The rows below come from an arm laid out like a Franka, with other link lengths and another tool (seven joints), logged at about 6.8 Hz.
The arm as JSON. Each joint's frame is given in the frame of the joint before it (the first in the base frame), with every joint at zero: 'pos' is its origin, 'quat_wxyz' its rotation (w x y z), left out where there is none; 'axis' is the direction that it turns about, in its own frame. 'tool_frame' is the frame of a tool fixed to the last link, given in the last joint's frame.
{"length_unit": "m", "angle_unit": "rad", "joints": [
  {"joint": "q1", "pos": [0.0, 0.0, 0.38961], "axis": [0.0, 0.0, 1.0]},
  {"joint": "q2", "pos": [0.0, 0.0, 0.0], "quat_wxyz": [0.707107, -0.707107, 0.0, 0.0], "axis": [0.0, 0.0, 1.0]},
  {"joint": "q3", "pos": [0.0, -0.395, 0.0], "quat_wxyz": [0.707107, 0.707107, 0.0, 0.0], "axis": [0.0, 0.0, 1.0]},
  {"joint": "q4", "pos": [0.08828, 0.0, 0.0], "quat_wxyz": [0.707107, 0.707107, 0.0, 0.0], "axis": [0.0, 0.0, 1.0]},
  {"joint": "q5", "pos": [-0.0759, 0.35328, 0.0], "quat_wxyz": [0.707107, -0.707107, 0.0, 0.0], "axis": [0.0, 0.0, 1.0]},
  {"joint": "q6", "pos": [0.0, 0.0, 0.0], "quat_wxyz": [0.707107, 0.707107, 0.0, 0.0], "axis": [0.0, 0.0, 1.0]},
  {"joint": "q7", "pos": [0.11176, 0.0, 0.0], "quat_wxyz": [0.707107, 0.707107, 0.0, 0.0], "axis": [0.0, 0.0, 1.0]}
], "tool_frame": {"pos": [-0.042, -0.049, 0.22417], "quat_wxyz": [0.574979, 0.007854, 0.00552, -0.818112]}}
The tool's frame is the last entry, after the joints.
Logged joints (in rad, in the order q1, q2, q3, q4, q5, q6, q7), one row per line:
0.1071 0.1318 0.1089 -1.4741 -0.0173 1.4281 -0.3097
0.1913 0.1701 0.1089 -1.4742 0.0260 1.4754 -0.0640
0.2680 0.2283 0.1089 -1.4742 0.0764 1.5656 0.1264
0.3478 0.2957 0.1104 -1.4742 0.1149 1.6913 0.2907
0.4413 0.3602 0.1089 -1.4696 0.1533 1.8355 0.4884
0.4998 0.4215 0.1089 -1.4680 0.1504 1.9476 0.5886
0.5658 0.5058 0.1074 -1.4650 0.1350 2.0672 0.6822
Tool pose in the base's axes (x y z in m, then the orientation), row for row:
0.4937 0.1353 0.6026 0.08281 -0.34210 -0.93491 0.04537
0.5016 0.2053 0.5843 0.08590 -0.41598 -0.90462 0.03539
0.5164 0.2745 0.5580 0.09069 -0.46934 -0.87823 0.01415
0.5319 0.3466 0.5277 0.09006 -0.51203 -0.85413 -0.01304
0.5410 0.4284 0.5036 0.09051 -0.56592 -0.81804 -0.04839
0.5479 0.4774 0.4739 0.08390 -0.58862 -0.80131 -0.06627
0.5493 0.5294 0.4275 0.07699 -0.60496 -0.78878 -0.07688
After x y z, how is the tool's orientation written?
As a quaternion, w x y z.
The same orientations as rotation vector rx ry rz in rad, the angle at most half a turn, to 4 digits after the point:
-1.0215 -2.7917 0.1355
-1.2399 -2.6963 0.1055
-1.3950 -2.6103 0.0421
-1.5224 -2.5396 -0.0388
-1.6822 -2.4317 -0.1438
-1.7565 -2.3912 -0.1978
-1.8127 -2.3635 -0.2304

